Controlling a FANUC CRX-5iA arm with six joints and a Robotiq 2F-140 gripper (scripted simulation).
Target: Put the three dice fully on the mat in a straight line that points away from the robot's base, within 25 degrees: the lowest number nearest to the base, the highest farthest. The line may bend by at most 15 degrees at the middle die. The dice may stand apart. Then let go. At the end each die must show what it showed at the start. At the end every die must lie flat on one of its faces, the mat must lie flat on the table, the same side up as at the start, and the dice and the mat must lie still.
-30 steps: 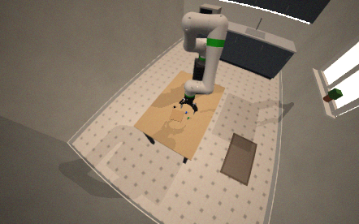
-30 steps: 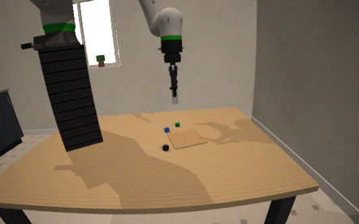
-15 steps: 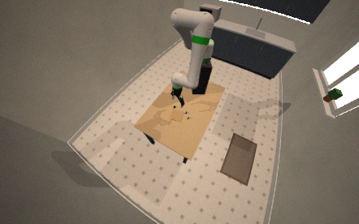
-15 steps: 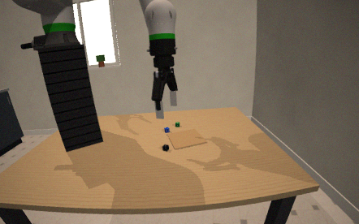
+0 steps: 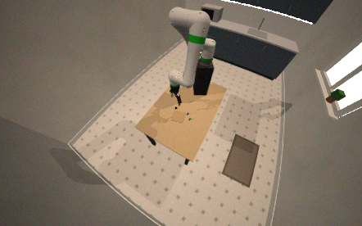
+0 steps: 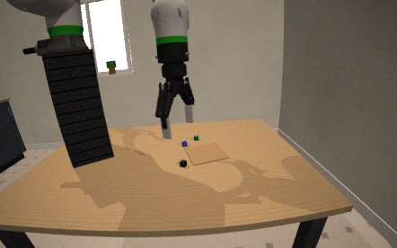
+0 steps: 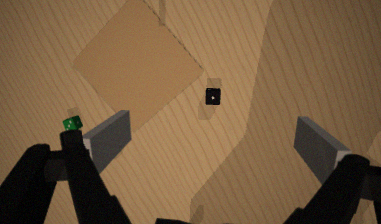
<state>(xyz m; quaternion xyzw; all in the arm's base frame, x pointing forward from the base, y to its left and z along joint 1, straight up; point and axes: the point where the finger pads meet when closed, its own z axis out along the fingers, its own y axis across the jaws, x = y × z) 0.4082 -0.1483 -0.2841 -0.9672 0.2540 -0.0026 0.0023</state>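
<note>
My gripper is now 14 cm above the black die. From my hand the other things lie so: blue die (16 cm to the left, 14 cm below, 1 cm ahead); green die (22 cm to the left, 14 cm below, 7 cm ahead); tan mat (15 cm below, 9 cm ahead, 8 cm to the left).
</note>
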